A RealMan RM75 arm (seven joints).
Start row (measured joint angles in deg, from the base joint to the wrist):
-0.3, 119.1, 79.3, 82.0, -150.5, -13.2, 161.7
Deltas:
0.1, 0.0, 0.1, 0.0, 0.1, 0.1, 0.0
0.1, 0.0, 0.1, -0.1, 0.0, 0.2, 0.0
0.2, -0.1, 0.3, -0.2, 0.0, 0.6, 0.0
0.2, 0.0, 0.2, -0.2, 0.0, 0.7, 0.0
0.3, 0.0, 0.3, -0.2, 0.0, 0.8, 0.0
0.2, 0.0, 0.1, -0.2, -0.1, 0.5, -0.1
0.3, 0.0, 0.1, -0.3, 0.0, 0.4, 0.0
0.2, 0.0, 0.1, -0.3, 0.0, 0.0, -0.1
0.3, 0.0, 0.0, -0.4, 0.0, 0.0, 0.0
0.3, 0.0, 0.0, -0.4, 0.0, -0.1, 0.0
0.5, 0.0, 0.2, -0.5, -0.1, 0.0, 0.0
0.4, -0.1, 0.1, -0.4, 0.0, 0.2, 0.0
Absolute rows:
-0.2, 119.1, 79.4, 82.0, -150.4, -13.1, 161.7
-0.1, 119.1, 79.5, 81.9, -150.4, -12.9, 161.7
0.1, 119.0, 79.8, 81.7, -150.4, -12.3, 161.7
0.3, 119.0, 80.0, 81.5, -150.4, -11.6, 161.7
0.6, 119.0, 80.3, 81.3, -150.4, -10.8, 161.7
0.8, 119.0, 80.4, 81.1, -150.5, -10.3, 161.6
1.1, 119.0, 80.5, 80.8, -150.5, -9.9, 161.6
1.3, 119.0, 80.6, 80.5, -150.5, -9.9, 161.5
1.6, 119.0, 80.6, 80.1, -150.5, -9.9, 161.5
1.9, 119.0, 80.6, 79.7, -150.5, -10.0, 161.5
2.4, 119.0, 80.8, 79.2, -150.6, -10.0, 161.5
2.8, 118.9, 80.9, 78.8, -150.6, -9.8, 161.5

